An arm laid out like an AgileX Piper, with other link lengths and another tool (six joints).
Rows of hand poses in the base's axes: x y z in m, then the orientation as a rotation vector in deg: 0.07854 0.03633 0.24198 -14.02 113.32 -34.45; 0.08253 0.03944 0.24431 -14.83 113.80 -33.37; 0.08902 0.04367 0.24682 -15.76 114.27 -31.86; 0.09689 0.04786 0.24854 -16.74 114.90 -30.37; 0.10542 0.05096 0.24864 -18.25 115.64 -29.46; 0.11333 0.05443 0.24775 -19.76 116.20 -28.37; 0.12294 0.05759 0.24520 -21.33 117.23 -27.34; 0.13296 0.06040 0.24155 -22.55 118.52 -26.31; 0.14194 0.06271 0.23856 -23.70 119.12 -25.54; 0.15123 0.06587 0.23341 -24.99 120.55 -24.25; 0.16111 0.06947 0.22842 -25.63 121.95 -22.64; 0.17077 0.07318 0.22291 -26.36 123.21 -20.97; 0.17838 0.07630 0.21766 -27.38 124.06 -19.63; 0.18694 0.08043 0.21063 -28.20 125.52 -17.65; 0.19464 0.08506 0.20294 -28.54 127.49 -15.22
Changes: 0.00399 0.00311 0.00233 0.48 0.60 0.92; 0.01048 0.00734 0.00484 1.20 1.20 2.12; 0.01835 0.01153 0.00656 1.90 1.98 3.29; 0.02688 0.01463 0.00666 1.99 3.06 4.51; 0.03479 0.01810 0.00577 2.17 3.98 5.84; 0.04440 0.02126 0.00322 2.35 5.37 7.05; 0.05442 0.02407 -0.00043 2.70 6.92 7.95; 0.06340 0.02638 -0.00342 2.82 7.81 8.86; 0.07269 0.02954 -0.00857 3.33 9.53 9.86; 0.08257 0.03314 -0.01356 4.32 11.01 10.59; 0.09223 0.03685 -0.01907 5.29 12.41 11.43; 0.09984 0.03997 -0.02432 5.86 13.54 12.41; 0.10840 0.04410 -0.03135 7.01 15.18 13.35; 0.11610 0.04873 -0.03904 8.70 17.19 14.03
